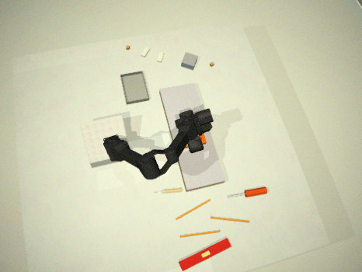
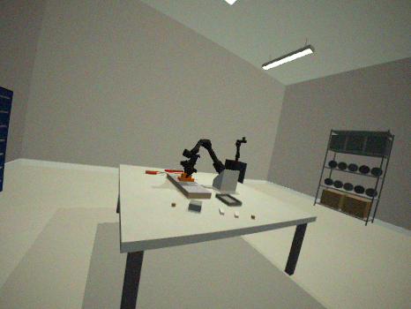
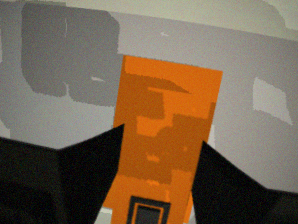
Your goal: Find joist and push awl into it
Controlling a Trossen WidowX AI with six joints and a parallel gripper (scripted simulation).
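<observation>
Now: the small light 40 mm behind my gripper tip and 30 mm above it. The rest, counted from my gripper tip: grey tray 360 mm to the left, 180 mm behind, 50 mm below; then awl 200 mm behind, 190 mm to the right, 60 mm below; then orange stud finder 20 mm behind, 20 mm above.
</observation>
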